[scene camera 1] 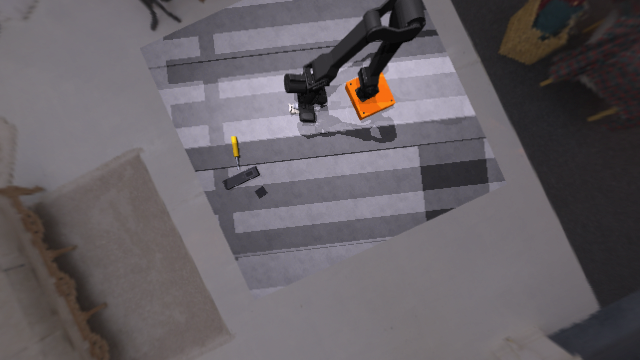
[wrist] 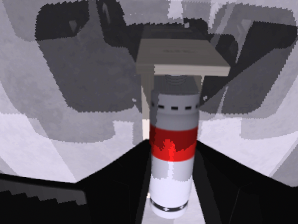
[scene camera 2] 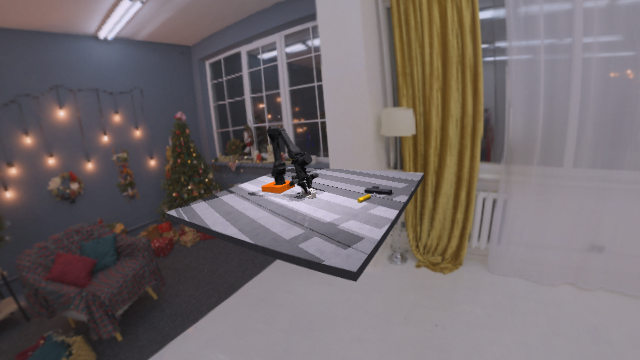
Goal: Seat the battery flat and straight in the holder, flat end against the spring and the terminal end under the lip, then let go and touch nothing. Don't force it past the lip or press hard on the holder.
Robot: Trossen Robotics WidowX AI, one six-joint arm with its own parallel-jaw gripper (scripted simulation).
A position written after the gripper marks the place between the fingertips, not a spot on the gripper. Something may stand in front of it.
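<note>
The wrist view takes in the gripper [wrist: 170, 147], and a battery [wrist: 173, 118] is visible there too.
</note>
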